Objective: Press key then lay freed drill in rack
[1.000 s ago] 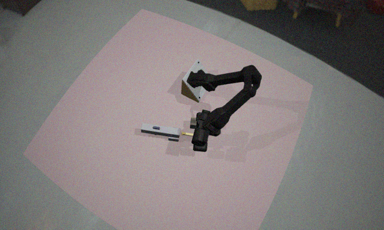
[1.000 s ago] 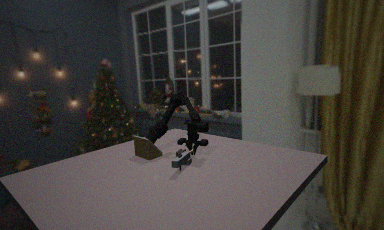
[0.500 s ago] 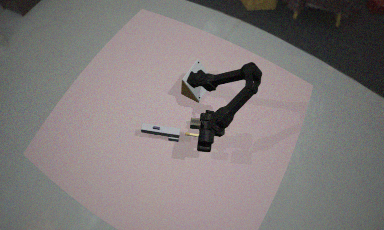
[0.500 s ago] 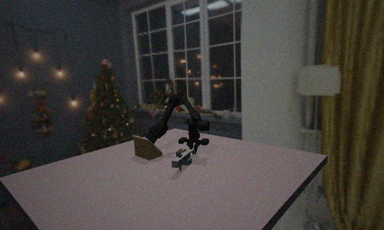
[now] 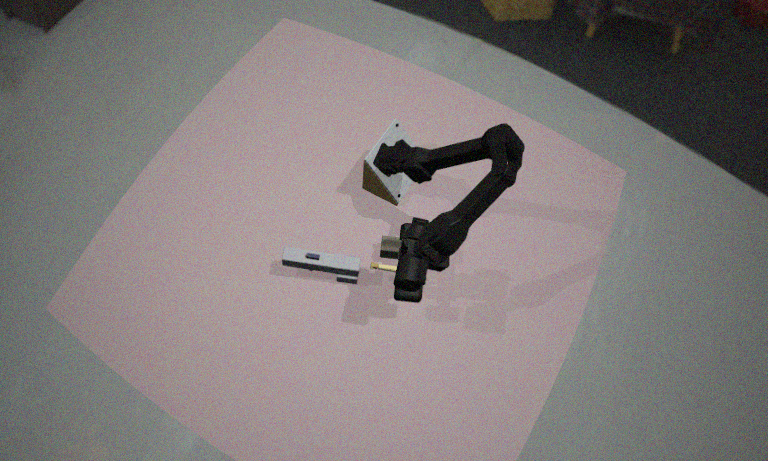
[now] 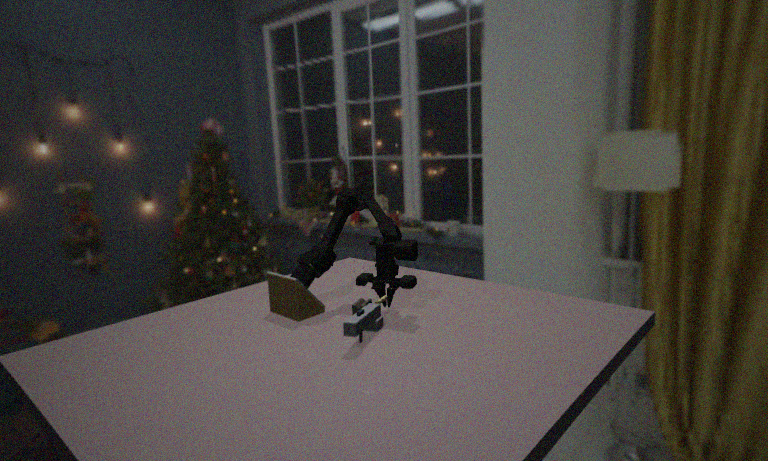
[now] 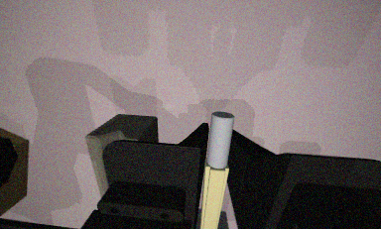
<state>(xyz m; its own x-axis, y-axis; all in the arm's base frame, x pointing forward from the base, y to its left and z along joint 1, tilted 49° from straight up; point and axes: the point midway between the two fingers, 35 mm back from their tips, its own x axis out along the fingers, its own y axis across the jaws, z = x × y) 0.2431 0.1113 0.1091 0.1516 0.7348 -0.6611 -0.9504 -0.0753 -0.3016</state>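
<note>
Now: the drill 40 mm to the right of my gripper tip, 40 mm above it and 10 mm ahead of it. Also, from my gripper tip: key (220 mm to the right, 70 mm ahead, 30 mm above); grey holder block (190 mm to the right, 60 mm ahead, 30 mm above).
</note>
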